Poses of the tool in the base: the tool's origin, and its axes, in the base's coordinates. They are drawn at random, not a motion.
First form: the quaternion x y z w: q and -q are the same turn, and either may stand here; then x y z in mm.
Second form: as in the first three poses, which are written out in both.
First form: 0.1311 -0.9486 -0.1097 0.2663 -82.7 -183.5 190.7
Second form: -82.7 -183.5 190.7 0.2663 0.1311 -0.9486 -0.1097
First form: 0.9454 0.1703 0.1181 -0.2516 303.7 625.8 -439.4
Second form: 303.7 625.8 -439.4 0.2516 -0.9454 -0.1703 -0.1181
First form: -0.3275 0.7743 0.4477 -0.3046 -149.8 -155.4 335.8
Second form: -149.8 -155.4 335.8 0.3046 0.3275 -0.7743 -0.4477
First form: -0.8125 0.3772 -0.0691 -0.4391 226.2 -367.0 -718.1
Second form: 226.2 -367.0 -718.1 0.4391 0.8125 -0.3772 0.0691
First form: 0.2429 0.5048 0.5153 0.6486 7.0 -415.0 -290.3
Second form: 7.0 -415.0 -290.3 0.6486 0.2429 0.5048 0.5153
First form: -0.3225 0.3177 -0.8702 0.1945 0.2 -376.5 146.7
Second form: 0.2 -376.5 146.7 0.1945 -0.3225 0.3177 -0.8702
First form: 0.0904 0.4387 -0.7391 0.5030 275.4 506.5 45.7
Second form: 275.4 506.5 45.7 0.5030 0.0904 0.4387 -0.7391
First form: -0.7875 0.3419 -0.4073 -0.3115 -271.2 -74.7 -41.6
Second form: -271.2 -74.7 -41.6 0.3115 0.7875 -0.3419 0.4073
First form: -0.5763 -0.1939 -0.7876 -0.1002 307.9 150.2 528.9
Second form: 307.9 150.2 528.9 0.1002 0.5763 0.1939 0.7876
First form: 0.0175 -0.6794 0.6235 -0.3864 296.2 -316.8 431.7
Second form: 296.2 -316.8 431.7 0.3864 -0.0175 0.6794 -0.6235
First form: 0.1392 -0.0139 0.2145 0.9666 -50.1 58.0 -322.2
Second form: -50.1 58.0 -322.2 0.9666 0.1392 -0.0139 0.2145
